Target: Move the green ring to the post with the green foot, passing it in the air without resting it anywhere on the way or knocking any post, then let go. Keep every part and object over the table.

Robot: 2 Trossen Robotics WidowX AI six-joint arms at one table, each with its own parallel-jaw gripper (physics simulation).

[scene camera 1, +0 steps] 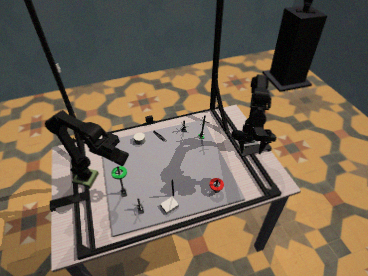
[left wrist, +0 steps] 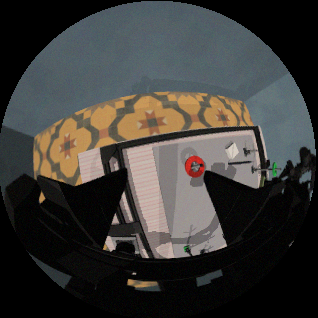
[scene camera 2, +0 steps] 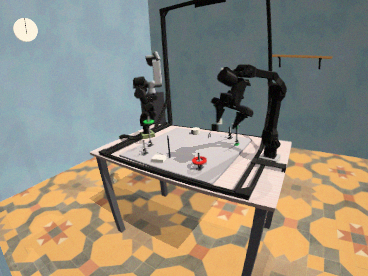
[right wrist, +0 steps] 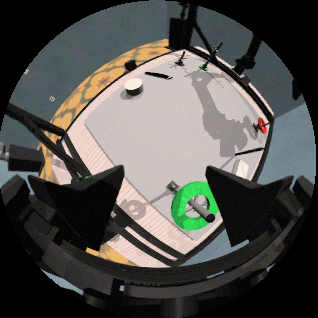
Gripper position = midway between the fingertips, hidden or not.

Observation:
In view: my left gripper (scene camera 2: 224, 125), my right gripper (right wrist: 165, 169) and a green ring (right wrist: 178, 203).
My left gripper also shows in the left wrist view (left wrist: 166, 173).

